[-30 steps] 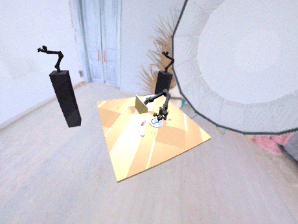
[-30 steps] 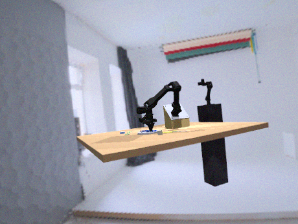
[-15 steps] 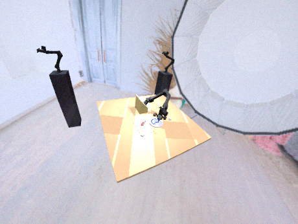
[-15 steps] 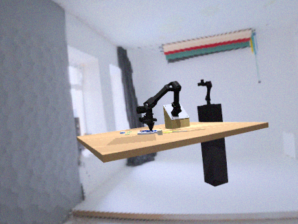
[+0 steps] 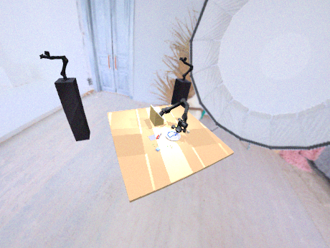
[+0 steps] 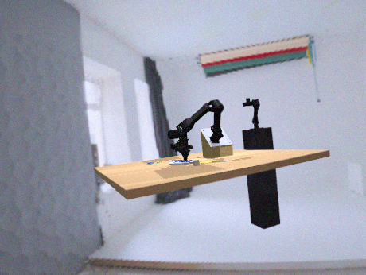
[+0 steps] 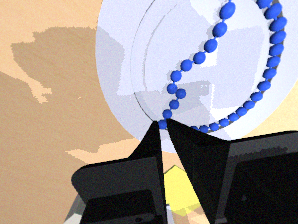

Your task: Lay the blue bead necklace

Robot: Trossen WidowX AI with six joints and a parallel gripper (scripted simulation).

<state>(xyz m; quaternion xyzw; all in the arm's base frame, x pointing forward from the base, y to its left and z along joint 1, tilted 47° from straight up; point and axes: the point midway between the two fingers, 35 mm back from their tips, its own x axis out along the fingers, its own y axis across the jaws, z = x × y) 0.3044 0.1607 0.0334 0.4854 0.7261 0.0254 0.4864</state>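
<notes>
The round bead board lies 6 cm to the right of my gripper tip and 1 cm below it. From my gripper tip the other things lie so: yellow flat piece 13 cm behind, 10 cm to the left, 2 cm below; grey-white stick 18 cm behind, 17 cm to the left, 2 cm below; white cylinder 17 cm to the left.
</notes>
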